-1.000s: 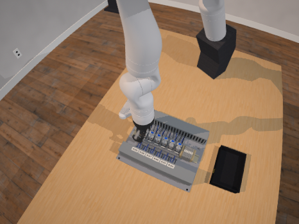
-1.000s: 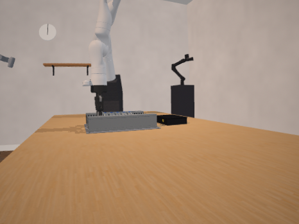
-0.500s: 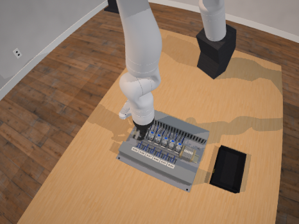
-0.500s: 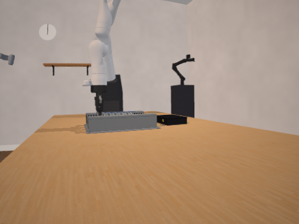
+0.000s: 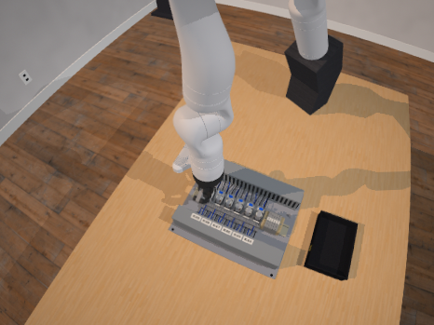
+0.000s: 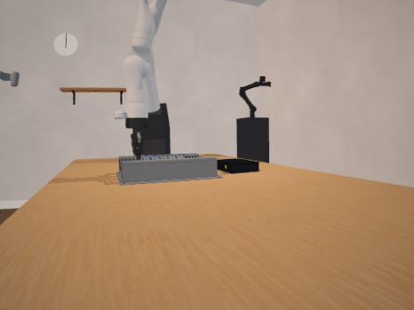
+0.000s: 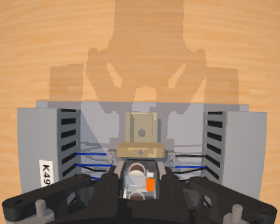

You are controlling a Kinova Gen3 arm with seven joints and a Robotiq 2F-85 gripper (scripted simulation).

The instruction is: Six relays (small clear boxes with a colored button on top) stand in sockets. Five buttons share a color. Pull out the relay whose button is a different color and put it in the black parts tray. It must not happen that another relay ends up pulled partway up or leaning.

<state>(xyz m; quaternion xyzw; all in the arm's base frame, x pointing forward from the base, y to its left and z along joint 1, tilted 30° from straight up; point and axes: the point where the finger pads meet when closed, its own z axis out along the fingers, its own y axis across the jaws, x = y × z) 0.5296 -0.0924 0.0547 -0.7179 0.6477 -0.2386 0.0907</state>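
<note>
Right now my hand is 10 mm above the relay. The rest, counted from my hand: black parts tray (370 mm to the left, 40 mm below, 30 mm behind).
</note>
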